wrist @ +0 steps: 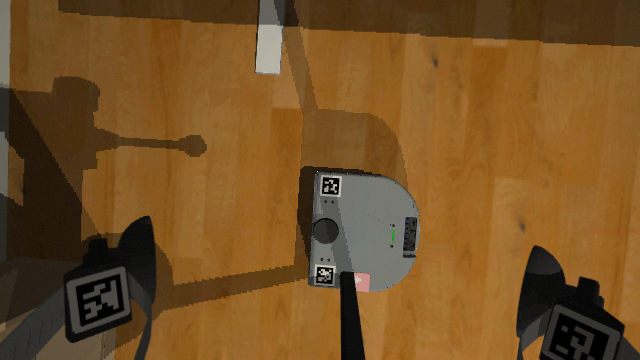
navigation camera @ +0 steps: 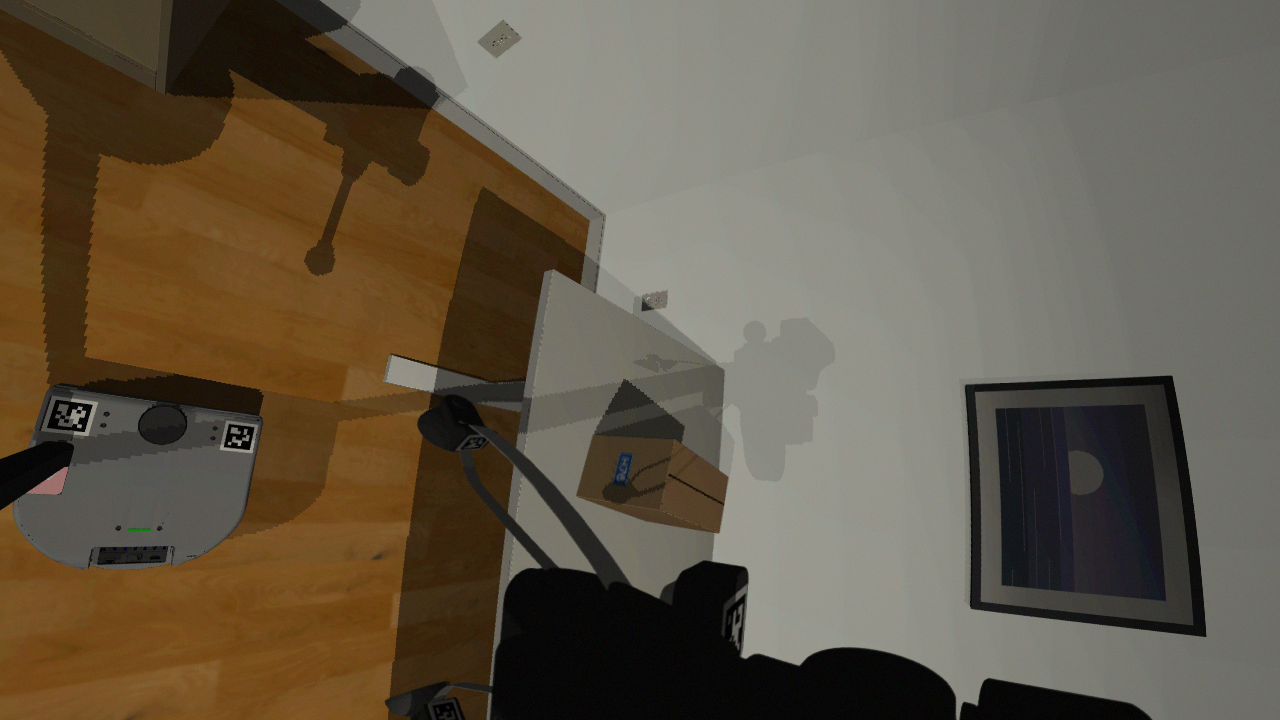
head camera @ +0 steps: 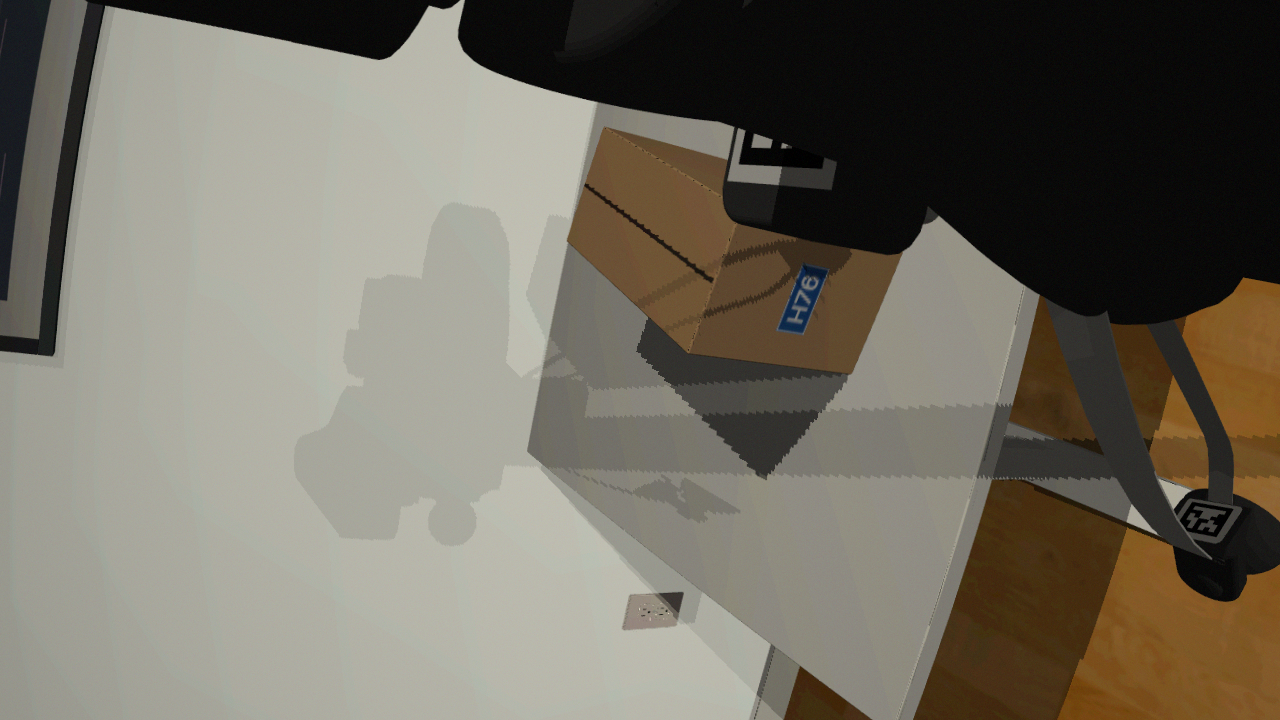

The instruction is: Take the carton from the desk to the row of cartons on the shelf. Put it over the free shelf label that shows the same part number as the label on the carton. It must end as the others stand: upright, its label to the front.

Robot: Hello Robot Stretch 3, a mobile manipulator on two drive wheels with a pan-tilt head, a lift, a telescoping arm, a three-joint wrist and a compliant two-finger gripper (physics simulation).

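Seen in the pictures: gripper, fingertip midpoint: (navigation camera: 420, 555); robot's base at its link origin: (navigation camera: 163, 422).
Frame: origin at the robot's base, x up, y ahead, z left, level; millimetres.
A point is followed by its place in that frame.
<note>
The brown carton (head camera: 729, 333) @(x 869, y 76, z -596 mm) (navigation camera: 651, 483) @(x 874, y 21, z -582 mm) stands upright on the grey desk (head camera: 850, 573) @(x 720, y 262, z -543 mm) (navigation camera: 572, 358) @(x 720, y 227, z -524 mm). Its blue label reads H76 and is on the face towards the desk's front edge. In the head view the wrist hides part of its top. My gripper (navigation camera: 440, 564) @(x 974, y -22, z -146 mm) (wrist: 333, 261) @(x 974, y -22, z -146 mm) is open, with its two fingers wide apart and the floor showing between them. It is beyond the desk's front edge, apart from the carton. In the head view one fingertip shows past the desk edge. The row of cartons and the shelf labels are not seen.
The robot's base (navigation camera: 147, 483) @(x 160, y -106, z 2 mm) (wrist: 370, 225) stands on the floor in front of the desk. A white desk foot (navigation camera: 416, 370) (wrist: 269, 50) reaches out over the floor. A pale box-like unit (navigation camera: 85, 35) @(x 71, y 716, z 352 mm) stands at the upper left. A framed picture (navigation camera: 980, 501) @(x 1420, y -2, z -1224 mm) hangs on the wall behind the desk.
</note>
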